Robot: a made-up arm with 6 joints. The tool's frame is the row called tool. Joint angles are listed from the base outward. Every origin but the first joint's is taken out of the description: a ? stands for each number. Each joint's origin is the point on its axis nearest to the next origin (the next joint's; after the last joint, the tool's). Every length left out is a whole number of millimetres.
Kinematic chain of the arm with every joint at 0, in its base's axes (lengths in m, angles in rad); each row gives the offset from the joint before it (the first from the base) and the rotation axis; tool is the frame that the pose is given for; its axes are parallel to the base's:
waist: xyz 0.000 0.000 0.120 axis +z
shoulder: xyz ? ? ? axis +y
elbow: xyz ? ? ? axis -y
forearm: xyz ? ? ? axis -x
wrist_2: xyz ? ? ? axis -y
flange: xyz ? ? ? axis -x
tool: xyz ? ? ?
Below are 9 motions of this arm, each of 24 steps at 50 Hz.
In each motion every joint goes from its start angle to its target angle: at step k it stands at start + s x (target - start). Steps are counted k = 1, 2, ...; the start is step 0. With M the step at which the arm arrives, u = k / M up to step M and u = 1 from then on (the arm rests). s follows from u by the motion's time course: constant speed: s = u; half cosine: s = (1 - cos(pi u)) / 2; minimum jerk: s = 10 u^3 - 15 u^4 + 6 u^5.
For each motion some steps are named. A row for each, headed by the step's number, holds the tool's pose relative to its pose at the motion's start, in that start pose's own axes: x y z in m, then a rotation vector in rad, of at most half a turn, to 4 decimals.
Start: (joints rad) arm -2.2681 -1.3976 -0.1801 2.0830 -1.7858 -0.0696
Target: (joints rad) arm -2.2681 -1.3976 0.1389 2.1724 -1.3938 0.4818
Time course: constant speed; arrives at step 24
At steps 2, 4, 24:
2: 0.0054 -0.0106 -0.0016 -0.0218 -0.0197 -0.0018
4: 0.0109 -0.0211 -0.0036 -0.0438 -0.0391 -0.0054
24: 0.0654 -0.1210 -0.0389 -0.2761 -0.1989 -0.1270

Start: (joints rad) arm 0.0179 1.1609 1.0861 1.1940 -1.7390 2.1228
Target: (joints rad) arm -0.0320 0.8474 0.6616 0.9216 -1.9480 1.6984
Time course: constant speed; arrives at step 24
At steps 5, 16, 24:
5: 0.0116 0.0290 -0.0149 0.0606 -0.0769 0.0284
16: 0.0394 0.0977 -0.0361 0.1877 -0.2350 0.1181
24: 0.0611 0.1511 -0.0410 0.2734 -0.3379 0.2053

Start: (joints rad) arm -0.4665 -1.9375 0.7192 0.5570 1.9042 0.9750
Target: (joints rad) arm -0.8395 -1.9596 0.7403 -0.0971 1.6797 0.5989
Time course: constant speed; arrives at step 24
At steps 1, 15, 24:
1: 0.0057 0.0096 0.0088 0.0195 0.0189 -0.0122
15: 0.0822 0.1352 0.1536 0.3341 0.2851 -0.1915
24: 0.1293 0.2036 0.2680 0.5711 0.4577 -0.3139

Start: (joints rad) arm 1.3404 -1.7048 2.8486 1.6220 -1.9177 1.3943
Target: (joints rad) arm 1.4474 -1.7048 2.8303 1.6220 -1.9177 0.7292
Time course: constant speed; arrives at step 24
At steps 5, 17, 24:
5: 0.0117 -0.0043 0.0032 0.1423 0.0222 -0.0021
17: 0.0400 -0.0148 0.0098 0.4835 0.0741 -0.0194
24: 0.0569 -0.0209 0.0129 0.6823 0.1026 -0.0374

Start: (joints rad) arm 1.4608 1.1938 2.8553 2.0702 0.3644 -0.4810
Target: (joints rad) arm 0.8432 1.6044 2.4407 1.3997 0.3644 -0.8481
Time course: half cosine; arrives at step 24
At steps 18, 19, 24:
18: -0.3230 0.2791 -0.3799 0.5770 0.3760 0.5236
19: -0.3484 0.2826 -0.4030 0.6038 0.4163 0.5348
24: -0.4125 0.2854 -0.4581 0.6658 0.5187 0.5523

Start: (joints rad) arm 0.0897 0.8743 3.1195 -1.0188 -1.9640 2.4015
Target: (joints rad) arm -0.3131 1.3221 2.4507 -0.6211 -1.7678 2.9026
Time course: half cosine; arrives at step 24
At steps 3, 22, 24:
3: 0.0089 0.0225 -0.0024 0.0200 -0.0081 0.0254
22: -0.0073 0.6414 0.1905 0.4850 -0.2971 0.7092
24: -0.0120 0.6514 0.1983 0.4932 -0.3050 0.7208

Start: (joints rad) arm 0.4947 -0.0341 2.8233 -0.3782 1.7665 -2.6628
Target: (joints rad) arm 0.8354 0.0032 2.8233 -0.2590 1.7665 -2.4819
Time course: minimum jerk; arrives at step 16
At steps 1, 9, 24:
1: 0.0001 0.0004 0.0000 -0.0011 0.0003 -0.0001
9: 0.0282 0.1004 -0.0009 -0.3021 0.0649 -0.0199
24: 0.0424 0.1609 -0.0129 -0.4917 0.0991 -0.0303

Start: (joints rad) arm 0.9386 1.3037 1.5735 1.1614 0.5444 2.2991
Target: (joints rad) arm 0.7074 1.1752 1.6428 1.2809 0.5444 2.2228
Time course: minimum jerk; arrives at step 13
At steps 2, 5, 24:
2: -0.0029 0.0068 -0.0037 -0.0062 0.0005 0.0053
5: -0.0311 0.0667 -0.0396 -0.0648 0.0042 0.0534
24: -0.1193 0.2048 -0.1487 -0.2311 0.0040 0.1789

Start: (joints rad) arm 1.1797 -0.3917 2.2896 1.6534 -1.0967 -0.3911
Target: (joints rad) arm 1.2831 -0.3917 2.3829 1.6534 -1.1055 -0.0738
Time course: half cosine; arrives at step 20
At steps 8, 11, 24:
8: 0.0216 -0.0177 -0.0106 -0.0764 0.0358 -0.0122
11: 0.0358 -0.0296 -0.0185 -0.1281 0.0608 -0.0188
24: 0.0609 -0.0510 -0.0342 -0.2223 0.1077 -0.0270

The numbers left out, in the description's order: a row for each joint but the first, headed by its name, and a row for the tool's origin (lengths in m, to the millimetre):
shoulder: 0.000 0.000 0.000
elbow: 0.000 0.000 0.644
forearm: 0.453 0.000 0.000
wrist_2: 0.000 -0.144 0.000
flange: 0.000 0.000 0.000
tool: 0.000 0.000 0.000

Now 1 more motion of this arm.
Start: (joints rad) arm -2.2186 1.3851 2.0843 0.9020 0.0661 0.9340
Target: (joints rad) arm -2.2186 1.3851 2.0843 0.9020 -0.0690 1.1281
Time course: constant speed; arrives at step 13
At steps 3, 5, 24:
3: 0.0000 0.0000 0.0000 -0.0448 0.0180 0.0255
5: 0.0000 0.0000 0.0000 -0.0746 0.0293 0.0429
24: 0.0000 0.0000 0.0000 -0.1938 0.0695 0.1161

